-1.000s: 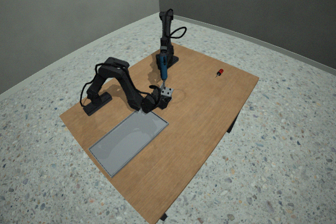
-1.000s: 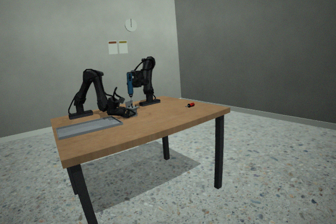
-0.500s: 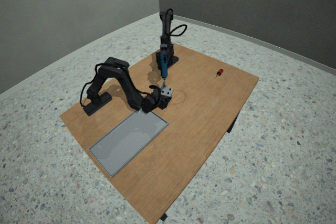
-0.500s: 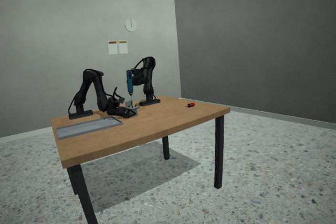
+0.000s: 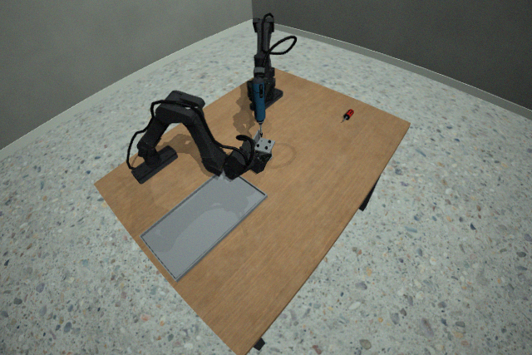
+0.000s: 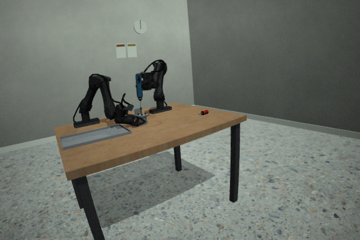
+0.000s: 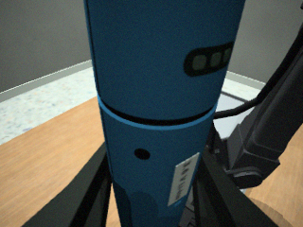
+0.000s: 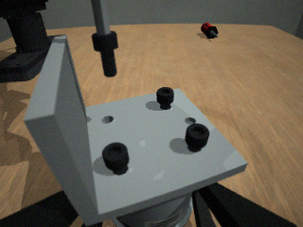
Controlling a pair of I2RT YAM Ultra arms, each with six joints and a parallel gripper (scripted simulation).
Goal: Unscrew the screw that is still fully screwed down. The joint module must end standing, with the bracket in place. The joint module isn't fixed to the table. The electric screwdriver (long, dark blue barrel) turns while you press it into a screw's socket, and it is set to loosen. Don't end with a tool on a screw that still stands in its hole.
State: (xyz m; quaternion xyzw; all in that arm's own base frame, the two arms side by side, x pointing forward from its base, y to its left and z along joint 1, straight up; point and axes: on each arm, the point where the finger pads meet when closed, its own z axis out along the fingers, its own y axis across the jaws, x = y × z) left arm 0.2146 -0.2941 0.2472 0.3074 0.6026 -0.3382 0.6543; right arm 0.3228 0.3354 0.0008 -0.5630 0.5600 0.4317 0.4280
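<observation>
The joint module is 10 mm above my right hand. Round my right hand: grey L-shaped bracket (50 mm above); flat grey tray (70 mm ahead, 350 mm to the right, 20 mm below); screw (20 mm behind, 80 mm above).
</observation>
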